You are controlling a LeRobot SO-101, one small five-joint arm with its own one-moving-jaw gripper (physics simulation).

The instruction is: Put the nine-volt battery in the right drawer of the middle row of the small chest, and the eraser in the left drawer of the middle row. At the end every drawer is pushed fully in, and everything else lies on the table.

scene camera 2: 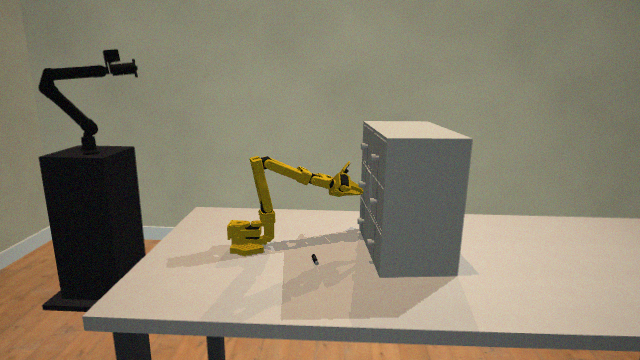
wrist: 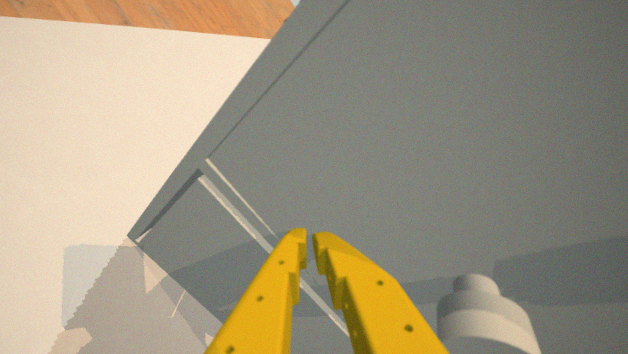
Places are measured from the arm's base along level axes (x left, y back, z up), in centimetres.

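Pixels of known places: hand, tool point: [scene camera 2: 361,192] [wrist: 306,242]; arm's base, link origin: [scene camera 2: 256,247].
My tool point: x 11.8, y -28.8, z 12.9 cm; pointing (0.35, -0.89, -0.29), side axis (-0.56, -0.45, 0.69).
Observation:
For each thing: its top centre in the pictures, then the offset to it from my tool point. "spot": a spot on its surface instead. Level surfaces: height alone.
- right middle drawer's knob, surface spot: [scene camera 2: 373,200] spot: dx -19.7, dy -1.6, dz +3.9 cm
- small dark cylinder, top centre: [scene camera 2: 315,257] dx -19.0, dy +12.3, dz -11.9 cm
- table, surface height: dz -12.9 cm
- pale round knob, surface spot: [wrist: 487,315] spot: dx -2.4, dy +0.7, dz +3.7 cm
The small grey chest [scene camera 2: 420,210] [wrist: 425,150] stands on the table. Its drawer fronts face the arm and all look flush in the scene view. My yellow gripper [scene camera 2: 362,191] [wrist: 309,235] is shut and empty. Its tips are at the front of the middle row's left drawer, beside that drawer's knob [scene camera 2: 362,183]; whether they touch the front I cannot tell. The right middle drawer's knob [scene camera 2: 373,200] shows nearer the scene camera. The nine-volt battery and the eraser do not show in either view; the insides of the drawers are hidden.
A small dark cylinder [scene camera 2: 314,259] with a light end lies on the table [scene camera 2: 540,280] between the arm's base and the chest. A pale round knob [wrist: 487,315] is to the right of the jaws in the wrist view. A black arm on a black pedestal [scene camera 2: 95,225] stands beyond the table's left side.

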